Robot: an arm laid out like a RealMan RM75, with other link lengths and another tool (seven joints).
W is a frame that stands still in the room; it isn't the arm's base.
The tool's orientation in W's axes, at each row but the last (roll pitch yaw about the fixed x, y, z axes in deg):
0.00 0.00 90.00
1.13 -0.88 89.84
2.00 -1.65 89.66
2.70 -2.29 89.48
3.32 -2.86 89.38
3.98 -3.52 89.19
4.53 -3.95 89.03
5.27 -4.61 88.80
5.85 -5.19 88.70
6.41 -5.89 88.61
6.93 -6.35 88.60
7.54 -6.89 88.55
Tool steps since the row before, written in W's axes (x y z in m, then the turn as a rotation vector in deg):
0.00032 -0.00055 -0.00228 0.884 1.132 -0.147
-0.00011 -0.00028 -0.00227 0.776 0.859 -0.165
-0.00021 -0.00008 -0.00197 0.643 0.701 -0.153
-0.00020 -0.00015 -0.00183 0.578 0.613 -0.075
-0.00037 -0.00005 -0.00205 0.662 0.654 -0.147
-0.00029 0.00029 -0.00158 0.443 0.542 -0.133
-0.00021 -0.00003 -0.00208 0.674 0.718 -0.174
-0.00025 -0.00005 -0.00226 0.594 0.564 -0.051
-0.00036 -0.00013 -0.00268 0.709 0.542 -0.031
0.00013 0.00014 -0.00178 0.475 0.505 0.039
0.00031 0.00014 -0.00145 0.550 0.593 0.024
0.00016 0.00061 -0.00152 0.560 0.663 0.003
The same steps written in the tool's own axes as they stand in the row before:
-0.00055 -0.00032 -0.00228 1.132 -0.884 -0.147
-0.00032 0.00006 -0.00227 0.859 -0.777 -0.163
-0.00014 0.00014 -0.00197 0.700 -0.644 -0.151
-0.00022 0.00011 -0.00183 0.615 -0.576 -0.073
-0.00016 0.00025 -0.00206 0.653 -0.664 -0.142
0.00019 0.00018 -0.00161 0.539 -0.446 -0.136
-0.00018 0.00005 -0.00208 0.716 -0.677 -0.171
-0.00024 0.00004 -0.00226 0.570 -0.589 -0.043
-0.00038 0.00008 -0.00268 0.553 -0.701 -0.010
-0.00004 -0.00033 -0.00176 0.518 -0.461 0.038
-0.00001 -0.00048 -0.00141 0.605 -0.537 0.022
0.00043 -0.00035 -0.00155 0.672 -0.549 -0.006

